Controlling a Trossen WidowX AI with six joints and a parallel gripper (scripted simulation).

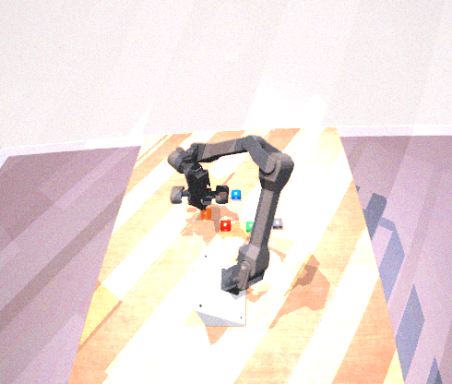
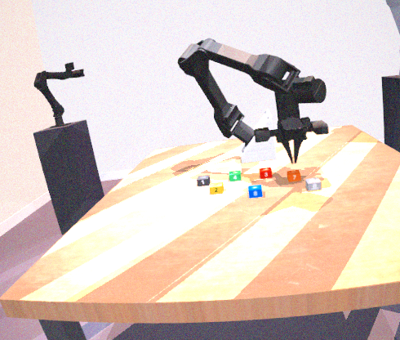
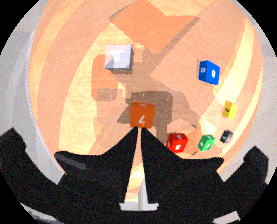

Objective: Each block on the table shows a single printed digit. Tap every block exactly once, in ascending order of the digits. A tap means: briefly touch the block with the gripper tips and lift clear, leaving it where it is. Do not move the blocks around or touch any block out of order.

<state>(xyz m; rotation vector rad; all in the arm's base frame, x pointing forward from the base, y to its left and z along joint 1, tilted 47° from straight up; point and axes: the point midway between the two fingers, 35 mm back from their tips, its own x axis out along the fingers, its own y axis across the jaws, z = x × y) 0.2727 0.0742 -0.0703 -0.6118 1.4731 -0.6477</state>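
Right now my gripper tip is 3 cm above the orange block. The rest, counted from my gripper tip: green block (16 cm to the right, 5 cm behind, 3 cm below); then red block (7 cm to the right, 5 cm behind, 3 cm below); then blue block (11 cm to the right, 9 cm ahead, 3 cm below).
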